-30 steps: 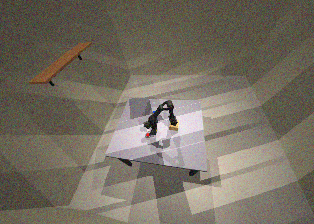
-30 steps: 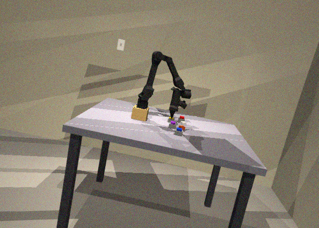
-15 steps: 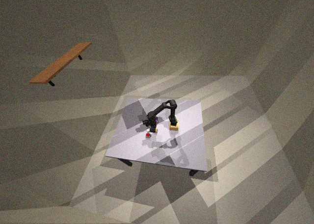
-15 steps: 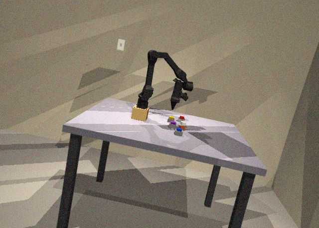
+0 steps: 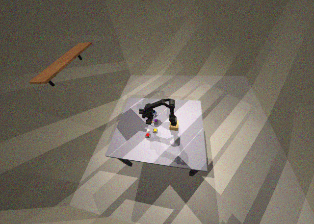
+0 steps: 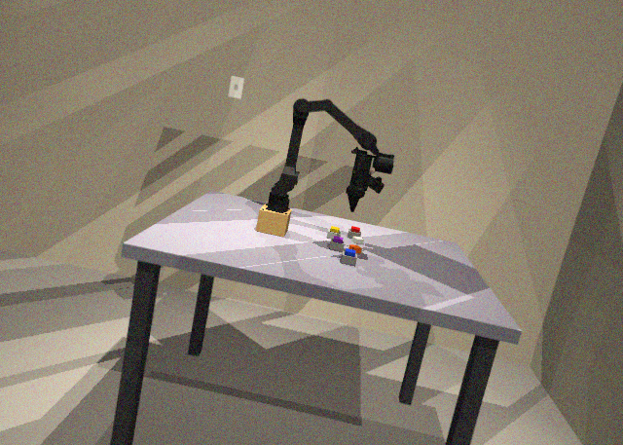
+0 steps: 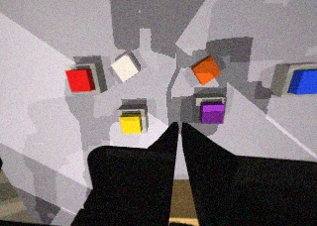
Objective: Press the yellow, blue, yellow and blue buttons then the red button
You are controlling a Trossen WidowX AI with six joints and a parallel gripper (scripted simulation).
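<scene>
The blue button is 5 cm ahead of my gripper tip, 18 cm to the right of it and 10 cm below it. Also, from my gripper tip: orange block (5 cm ahead, 4 cm to the right, 12 cm below); then yellow button (6 cm behind, 6 cm to the left, 10 cm below); then purple button (2 cm behind, 6 cm to the right, 10 cm below).
</scene>
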